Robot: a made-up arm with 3 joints. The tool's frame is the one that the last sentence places.
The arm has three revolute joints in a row. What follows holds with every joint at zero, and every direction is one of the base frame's.
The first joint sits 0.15 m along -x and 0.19 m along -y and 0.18 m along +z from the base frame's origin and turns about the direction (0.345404, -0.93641, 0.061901).
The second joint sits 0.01 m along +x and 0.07 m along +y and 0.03 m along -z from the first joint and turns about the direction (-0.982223, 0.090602, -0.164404).
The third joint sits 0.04 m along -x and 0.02 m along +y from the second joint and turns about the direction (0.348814, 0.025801, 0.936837).
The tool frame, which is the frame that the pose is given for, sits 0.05 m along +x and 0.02 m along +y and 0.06 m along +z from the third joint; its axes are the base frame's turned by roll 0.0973, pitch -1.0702 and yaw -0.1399 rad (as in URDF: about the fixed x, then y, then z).
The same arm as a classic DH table. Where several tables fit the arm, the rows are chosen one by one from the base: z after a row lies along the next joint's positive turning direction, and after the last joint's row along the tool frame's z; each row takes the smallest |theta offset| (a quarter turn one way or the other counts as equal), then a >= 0, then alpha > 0; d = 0 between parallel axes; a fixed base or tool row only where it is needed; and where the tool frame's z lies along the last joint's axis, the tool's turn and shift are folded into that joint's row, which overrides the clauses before.
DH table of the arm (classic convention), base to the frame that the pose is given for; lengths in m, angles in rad. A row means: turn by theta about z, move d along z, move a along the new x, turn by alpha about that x. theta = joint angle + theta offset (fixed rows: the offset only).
base (fixed): a -0.2065  alpha 1.5089  d 0.1722  theta_offset 0.3534
joint 1: a 0.0309  alpha 2.02  d 0.0486  theta_offset -1.4172
joint 2: a 0.0158  alpha 2.0878  d 0.0132  theta_offset -1.4936
joint 3: a 0.0187  alpha -1.4285  d 0.0869  theta_offset 0.0971
tool (fixed): a 0  alpha 0  d -0.0258  theta_offset -1.6602

